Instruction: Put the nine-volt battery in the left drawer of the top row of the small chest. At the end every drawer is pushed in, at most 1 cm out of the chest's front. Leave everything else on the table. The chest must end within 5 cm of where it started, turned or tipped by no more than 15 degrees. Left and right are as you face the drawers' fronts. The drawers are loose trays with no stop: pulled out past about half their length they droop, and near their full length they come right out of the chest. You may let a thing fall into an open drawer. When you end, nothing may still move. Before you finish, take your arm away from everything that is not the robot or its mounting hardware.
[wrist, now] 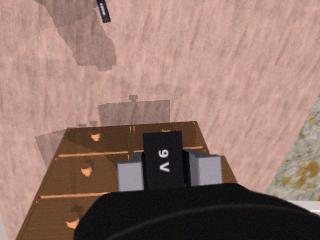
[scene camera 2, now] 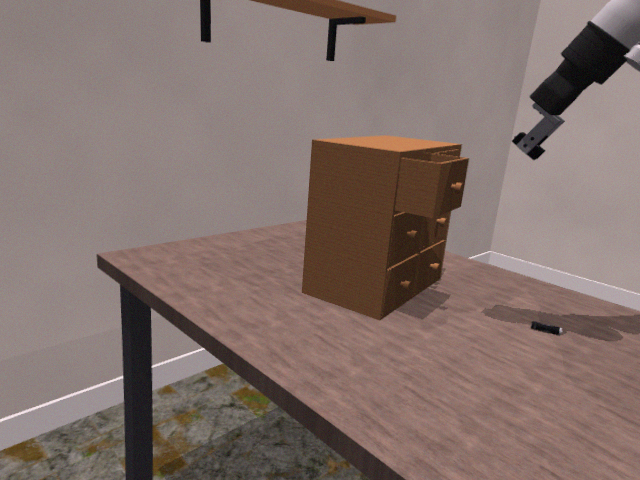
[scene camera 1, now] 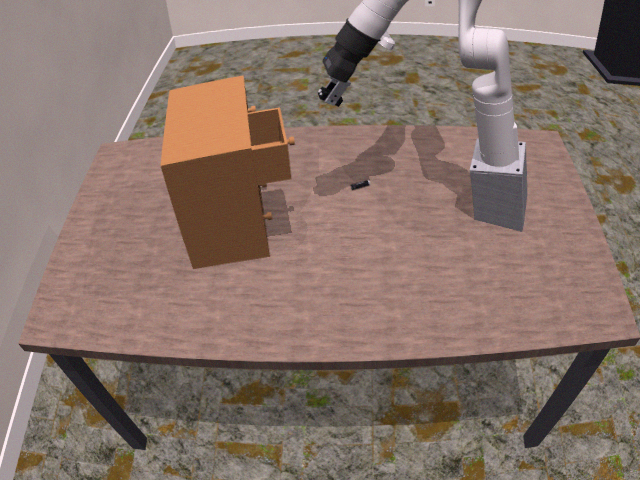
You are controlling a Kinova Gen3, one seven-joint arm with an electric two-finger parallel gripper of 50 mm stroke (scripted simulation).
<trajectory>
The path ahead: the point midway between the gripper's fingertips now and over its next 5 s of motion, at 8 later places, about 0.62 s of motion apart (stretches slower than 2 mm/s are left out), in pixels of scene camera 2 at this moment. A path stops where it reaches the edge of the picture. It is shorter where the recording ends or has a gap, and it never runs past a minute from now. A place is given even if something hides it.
The gripper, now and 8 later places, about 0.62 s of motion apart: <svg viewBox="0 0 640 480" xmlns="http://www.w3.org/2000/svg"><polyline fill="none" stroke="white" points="523,149 525,150 507,147 478,144 459,143 448,142 442,141 444,142 451,142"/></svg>
</trajectory>
